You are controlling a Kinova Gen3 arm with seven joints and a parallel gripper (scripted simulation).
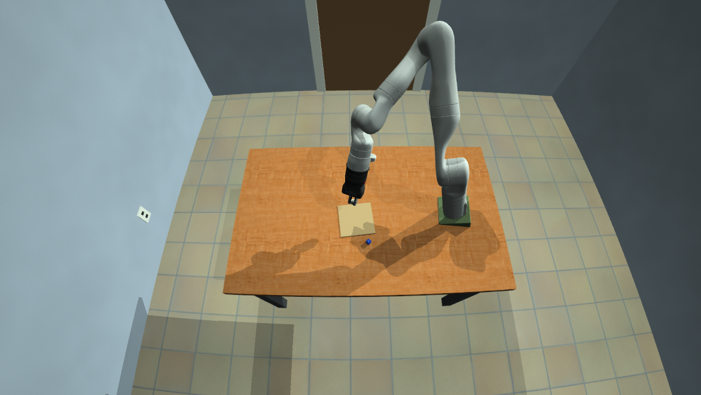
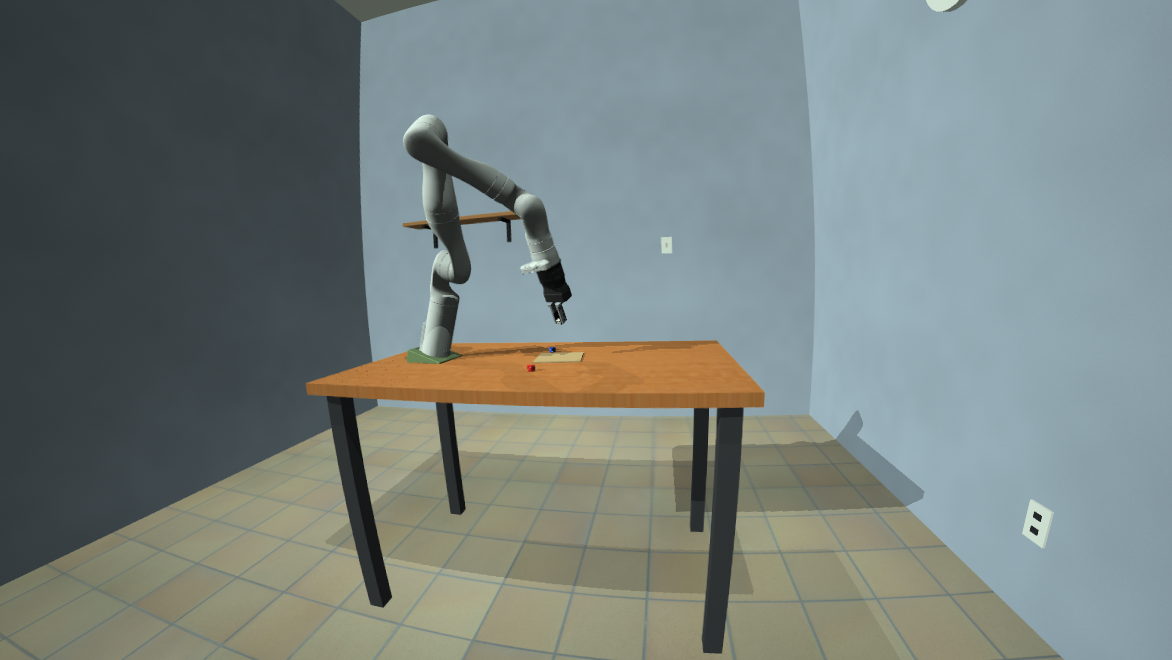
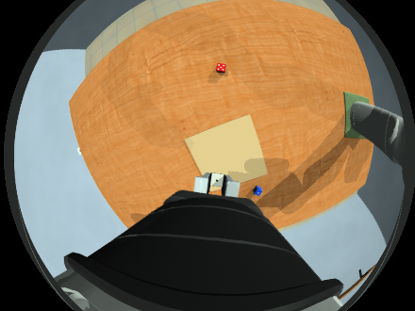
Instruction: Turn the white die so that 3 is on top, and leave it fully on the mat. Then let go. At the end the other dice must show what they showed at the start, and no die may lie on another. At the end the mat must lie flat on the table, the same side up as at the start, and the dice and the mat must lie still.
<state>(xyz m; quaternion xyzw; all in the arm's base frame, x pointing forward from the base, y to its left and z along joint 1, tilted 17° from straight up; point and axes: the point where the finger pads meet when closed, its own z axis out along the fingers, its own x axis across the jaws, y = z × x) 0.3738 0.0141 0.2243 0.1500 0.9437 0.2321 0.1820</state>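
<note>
My gripper is now 10 mm past the tan mat, 20 mm to the right of it and 130 mm above it. Also, from my hand: blue die 60 mm behind, 120 mm to the left, 120 mm below; red die 50 mm behind, 150 mm to the right, 120 mm below; white die 10 mm below.
</note>
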